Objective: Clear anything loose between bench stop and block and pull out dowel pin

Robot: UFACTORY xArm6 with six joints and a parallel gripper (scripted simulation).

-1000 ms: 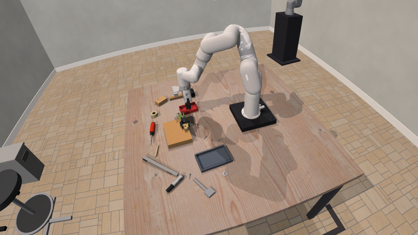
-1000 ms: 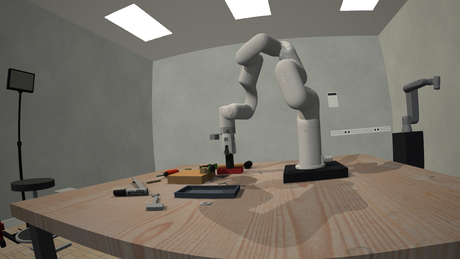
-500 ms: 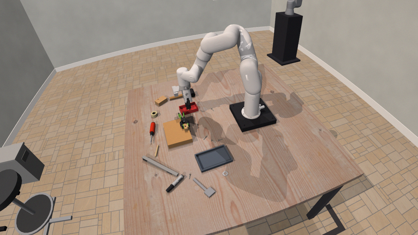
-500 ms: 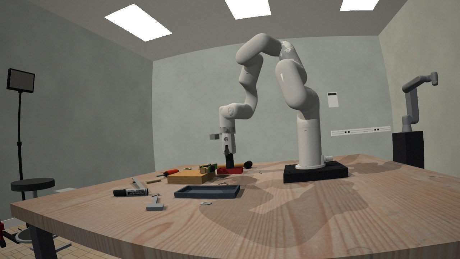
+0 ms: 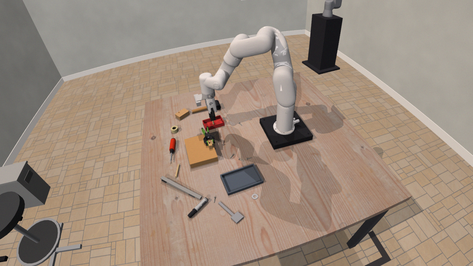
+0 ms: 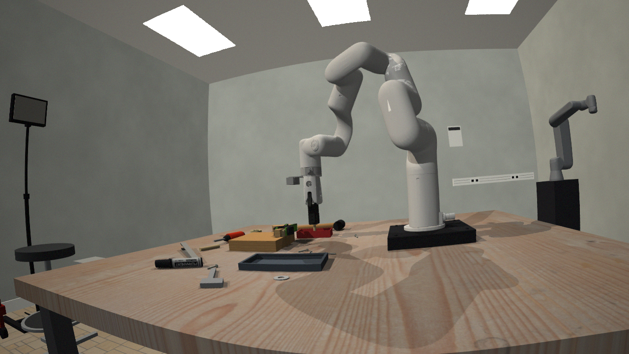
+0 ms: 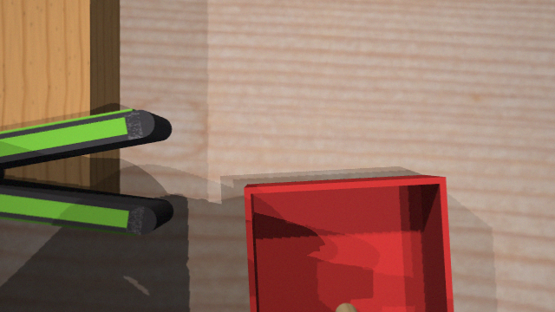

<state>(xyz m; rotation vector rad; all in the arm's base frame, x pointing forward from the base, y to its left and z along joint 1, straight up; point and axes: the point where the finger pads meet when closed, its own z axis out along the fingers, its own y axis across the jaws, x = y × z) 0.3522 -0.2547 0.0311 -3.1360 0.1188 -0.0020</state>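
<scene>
My hand is 4 cm above the dowel pin. The rest, counted from my hand: small wooden block (8 cm ahead, 20 cm to the left, 2 cm below); red tray (6 cm below); orange bench board (14 cm ahead, 19 cm to the left, 4 cm below).
</scene>
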